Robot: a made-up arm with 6 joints.
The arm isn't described. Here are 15 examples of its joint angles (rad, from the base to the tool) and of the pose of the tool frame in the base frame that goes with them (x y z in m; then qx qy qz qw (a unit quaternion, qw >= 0)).
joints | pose
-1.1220 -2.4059 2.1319 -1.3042 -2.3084 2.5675 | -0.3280 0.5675 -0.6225 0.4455 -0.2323 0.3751 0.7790
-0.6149 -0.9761 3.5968 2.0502 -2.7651 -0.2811 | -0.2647 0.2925 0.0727 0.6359 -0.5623 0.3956 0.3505
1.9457 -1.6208 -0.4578 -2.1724 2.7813 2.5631 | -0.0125 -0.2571 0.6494 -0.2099 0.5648 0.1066 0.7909
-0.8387 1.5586 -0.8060 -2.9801 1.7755 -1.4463 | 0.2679 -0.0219 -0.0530 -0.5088 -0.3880 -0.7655 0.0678
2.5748 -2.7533 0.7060 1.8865 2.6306 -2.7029 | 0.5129 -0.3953 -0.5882 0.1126 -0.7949 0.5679 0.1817
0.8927 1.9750 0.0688 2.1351 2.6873 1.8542 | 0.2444 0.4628 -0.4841 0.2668 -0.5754 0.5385 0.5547
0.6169 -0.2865 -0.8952 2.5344 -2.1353 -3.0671 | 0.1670 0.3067 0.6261 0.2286 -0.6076 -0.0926 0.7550
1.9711 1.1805 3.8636 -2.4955 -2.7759 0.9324 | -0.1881 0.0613 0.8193 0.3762 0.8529 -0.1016 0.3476
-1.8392 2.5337 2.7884 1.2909 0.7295 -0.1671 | -0.2555 -0.7340 0.1012 -0.6073 0.1959 -0.4923 0.5920
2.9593 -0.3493 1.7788 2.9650 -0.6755 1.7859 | 0.4523 -0.2706 1.2300 -0.7393 -0.0895 -0.1490 0.6505
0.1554 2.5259 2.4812 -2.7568 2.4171 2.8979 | 0.8003 0.3008 -0.2906 -0.1010 0.8918 -0.2616 0.3549
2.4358 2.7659 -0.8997 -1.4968 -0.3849 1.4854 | 0.1106 -0.0761 0.1515 0.8228 -0.4977 0.2713 0.0415
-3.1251 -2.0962 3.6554 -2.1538 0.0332 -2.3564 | 0.1438 -0.1006 -0.4075 0.1758 0.7495 -0.6038 0.2069
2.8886 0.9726 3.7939 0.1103 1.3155 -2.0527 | 0.0563 0.1774 0.7396 -0.4287 0.4865 0.1185 0.7520
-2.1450 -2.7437 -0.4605 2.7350 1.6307 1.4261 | 0.4763 0.4200 0.0765 0.2555 -0.6032 -0.4117 0.6335
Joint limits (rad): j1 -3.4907..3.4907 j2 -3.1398..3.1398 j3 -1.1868..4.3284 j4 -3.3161..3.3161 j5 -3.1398..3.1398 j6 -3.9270..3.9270
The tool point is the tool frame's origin. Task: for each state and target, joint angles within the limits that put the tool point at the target. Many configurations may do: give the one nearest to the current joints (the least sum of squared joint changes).
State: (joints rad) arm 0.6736 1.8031 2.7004 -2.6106 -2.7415 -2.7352
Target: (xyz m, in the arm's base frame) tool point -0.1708 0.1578 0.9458
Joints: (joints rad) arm 1.4786 1.0170 3.4074 -2.9814 -2.7415 -2.7352
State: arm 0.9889 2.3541 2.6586 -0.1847 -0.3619 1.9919
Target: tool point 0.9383 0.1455 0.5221
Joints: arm 0.3484 1.7570 2.6009 -0.1919 -0.3619 1.9919
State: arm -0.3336 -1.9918 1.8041 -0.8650 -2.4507 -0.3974
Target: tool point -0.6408 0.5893 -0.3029
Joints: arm -0.9087 -1.8360 2.4938 -0.6992 -2.4507 -0.3974
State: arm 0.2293 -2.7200 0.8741 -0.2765 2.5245 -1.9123
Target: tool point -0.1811 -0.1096 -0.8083
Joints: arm -0.2400 -3.0915 1.6040 -0.6444 2.5245 -1.9123
